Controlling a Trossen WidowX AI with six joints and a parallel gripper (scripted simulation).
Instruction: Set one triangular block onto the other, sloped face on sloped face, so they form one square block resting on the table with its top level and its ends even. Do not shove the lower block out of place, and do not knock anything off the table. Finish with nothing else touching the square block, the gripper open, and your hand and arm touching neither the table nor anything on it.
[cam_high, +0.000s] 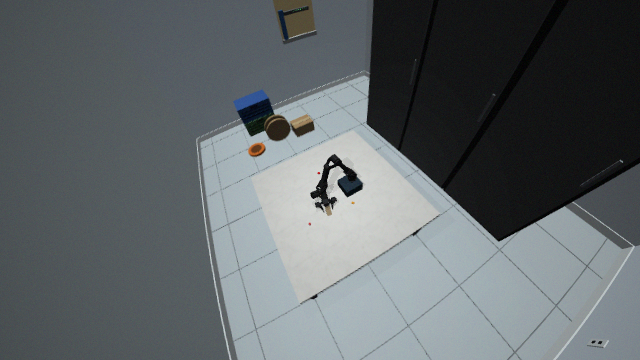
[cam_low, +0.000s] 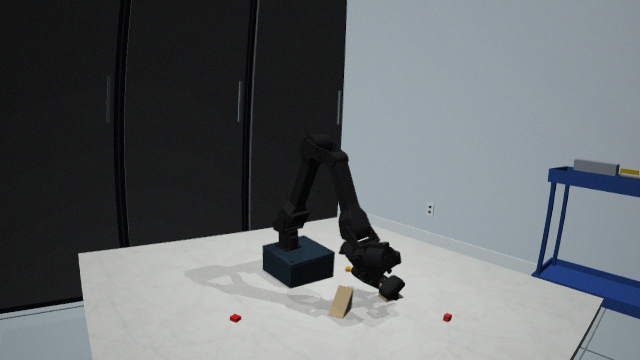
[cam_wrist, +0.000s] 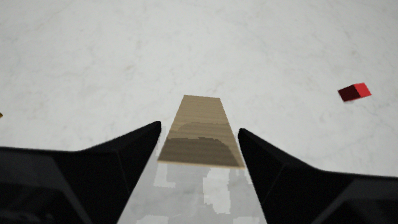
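The triangular block lies 1 cm to the right of my gripper tip. From my gripper tip the other things lie so: small orange piece: 22 cm behind, 5 cm to the left, 1 cm below.
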